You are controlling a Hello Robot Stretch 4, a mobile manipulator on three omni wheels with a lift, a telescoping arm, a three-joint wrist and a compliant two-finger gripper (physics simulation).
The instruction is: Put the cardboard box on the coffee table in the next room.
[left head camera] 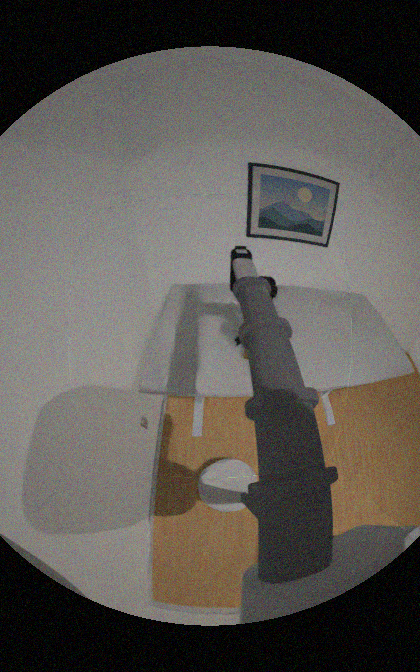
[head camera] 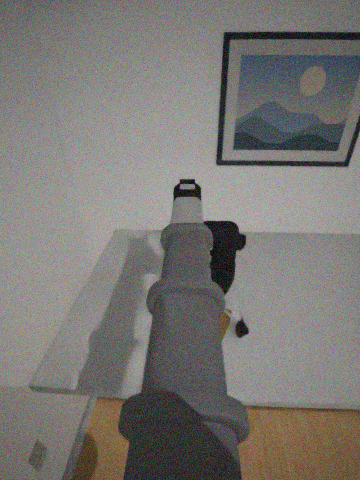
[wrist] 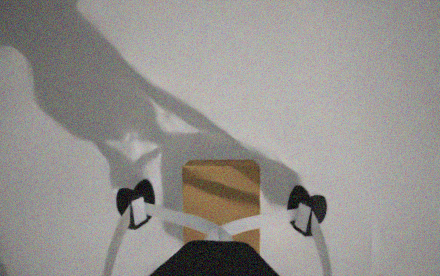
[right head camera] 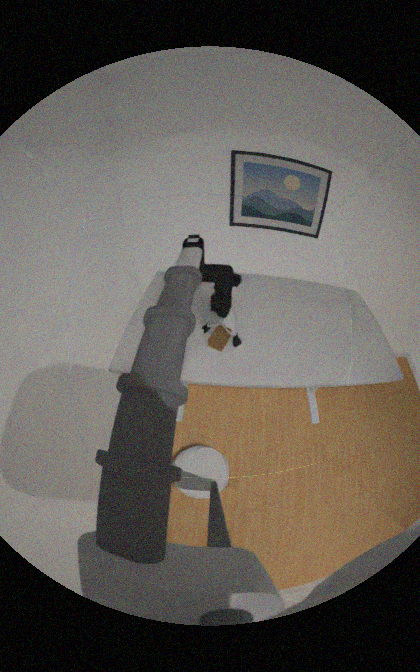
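Note:
The cardboard box [head camera: 224, 324] [right head camera: 219, 338] [wrist: 220, 200] is a small brown block standing on a white table [head camera: 300, 300] [left head camera: 325, 340] [right head camera: 300, 340]. In the wrist view it lies between and below the spread fingers, with its lower part hidden by the black gripper body. My gripper [right head camera: 221, 335] [wrist: 221, 199] is open, with one dark fingertip on each side of the box and a gap on both sides. The fingers do not touch it. The arm hides most of the box in the left head view. A coffee table in another room does not show.
A framed mountain picture [head camera: 290, 100] [left head camera: 292, 205] [right head camera: 280, 195] hangs on the wall behind the table. A round white object [left head camera: 227, 485] [right head camera: 205, 470] is on the wooden floor [left head camera: 200, 555] [right head camera: 300, 500] in front. A pale wall or panel [left head camera: 90, 460] is at the left.

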